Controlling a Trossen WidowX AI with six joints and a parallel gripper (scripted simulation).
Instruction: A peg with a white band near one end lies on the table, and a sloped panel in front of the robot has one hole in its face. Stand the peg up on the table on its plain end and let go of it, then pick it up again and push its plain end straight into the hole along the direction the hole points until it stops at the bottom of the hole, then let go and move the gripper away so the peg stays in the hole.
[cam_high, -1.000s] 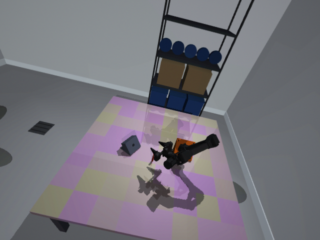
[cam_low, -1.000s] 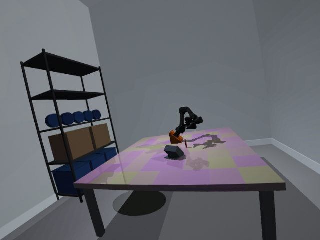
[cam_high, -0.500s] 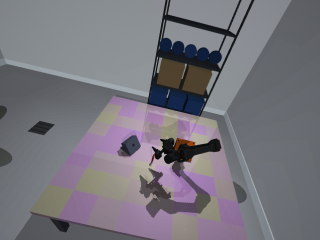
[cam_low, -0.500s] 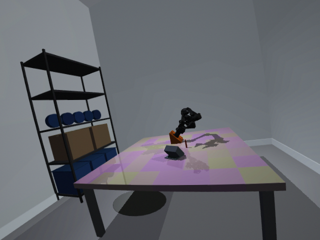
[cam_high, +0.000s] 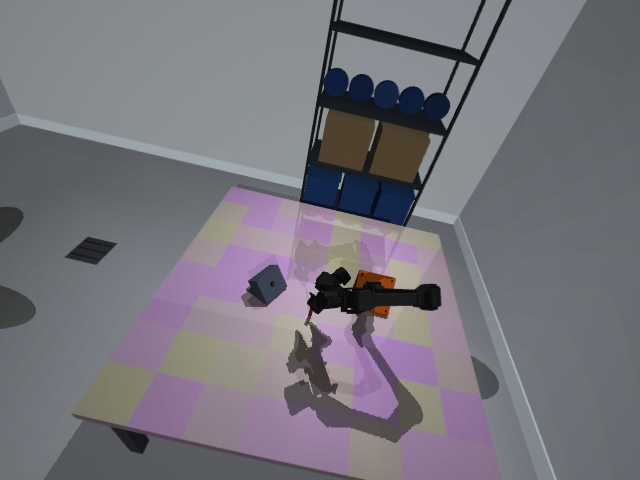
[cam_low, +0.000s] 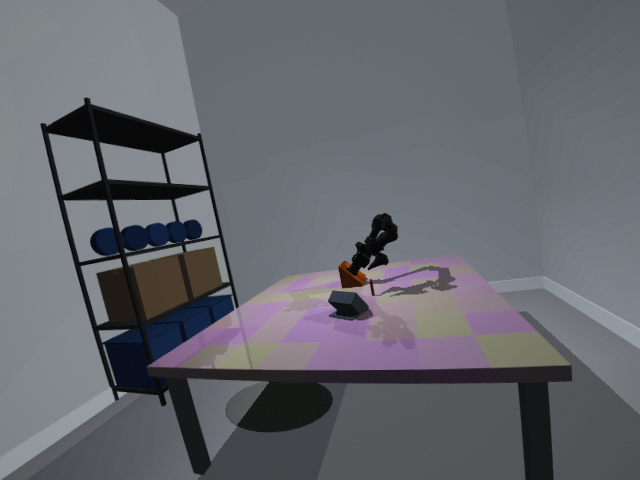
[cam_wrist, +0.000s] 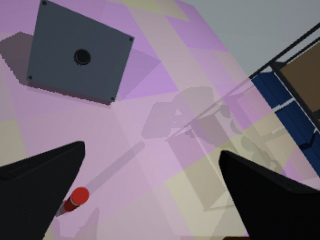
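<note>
Right now my gripper tip is 10 cm above the red peg and 3 cm to the right of it. The rest, counted from my gripper tip: sloped panel 21 cm ahead, 12 cm below, 2 cm to the right.
</note>
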